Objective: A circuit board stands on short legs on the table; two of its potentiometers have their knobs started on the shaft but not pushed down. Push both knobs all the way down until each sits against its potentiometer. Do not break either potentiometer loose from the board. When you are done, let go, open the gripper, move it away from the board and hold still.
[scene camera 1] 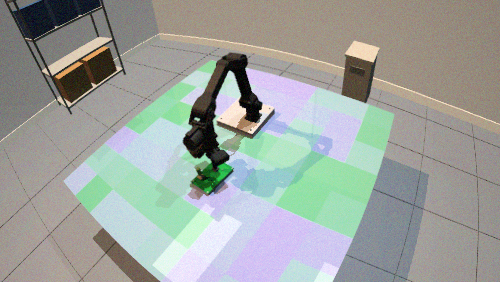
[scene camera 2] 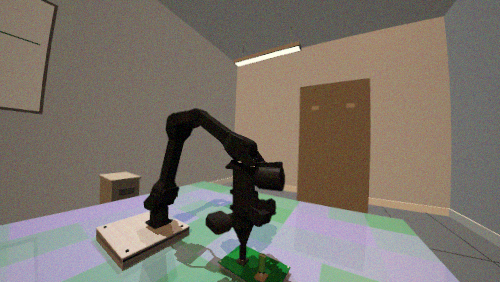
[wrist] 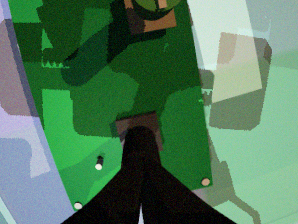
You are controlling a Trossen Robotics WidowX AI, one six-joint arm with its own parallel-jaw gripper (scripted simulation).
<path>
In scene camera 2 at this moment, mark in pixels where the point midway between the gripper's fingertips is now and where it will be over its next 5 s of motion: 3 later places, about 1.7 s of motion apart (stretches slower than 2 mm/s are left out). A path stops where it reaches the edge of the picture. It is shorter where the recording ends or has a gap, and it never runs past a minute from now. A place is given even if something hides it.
My gripper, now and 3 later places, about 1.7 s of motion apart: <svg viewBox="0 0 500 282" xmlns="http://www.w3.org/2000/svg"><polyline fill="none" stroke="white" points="243,245 249,242 258,238 264,244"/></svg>
</path>
